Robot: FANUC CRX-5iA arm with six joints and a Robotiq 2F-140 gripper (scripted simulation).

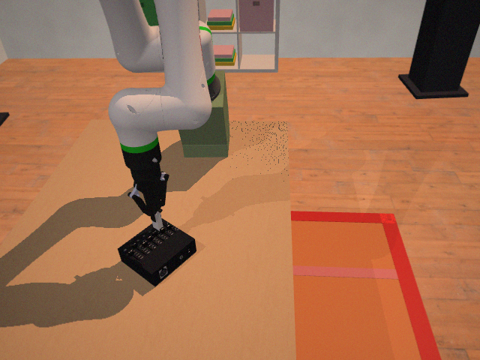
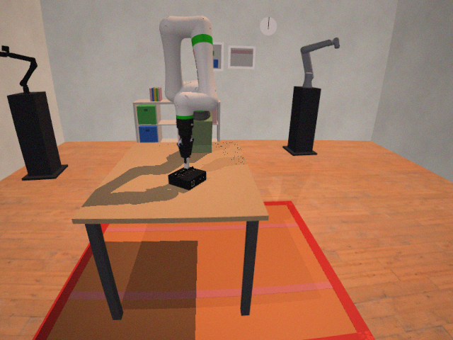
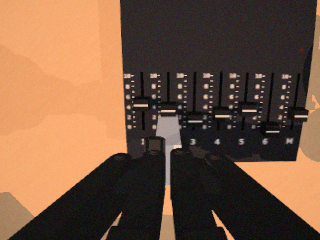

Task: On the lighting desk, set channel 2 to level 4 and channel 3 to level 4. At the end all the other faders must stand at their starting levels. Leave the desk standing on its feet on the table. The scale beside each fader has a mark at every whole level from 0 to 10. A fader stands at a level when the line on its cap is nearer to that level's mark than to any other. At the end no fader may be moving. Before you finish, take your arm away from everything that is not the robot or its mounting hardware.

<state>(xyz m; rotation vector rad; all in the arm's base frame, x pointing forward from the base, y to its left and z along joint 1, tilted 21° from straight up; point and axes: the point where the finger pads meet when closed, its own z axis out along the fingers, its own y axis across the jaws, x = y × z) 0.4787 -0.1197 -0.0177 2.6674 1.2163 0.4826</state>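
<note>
Right now the channel 3 fader cap is 20 mm ahead of my hand, 10 mm to the right of it and 30 mm below it. Round my hand: channel 1 fader cap (30 mm to the left, 30 mm below); then channel 2 fader cap (10 mm ahead, 10 mm to the left, 30 mm below); then channel 6 fader cap (70 mm ahead, 60 mm to the right, 30 mm below).
</note>
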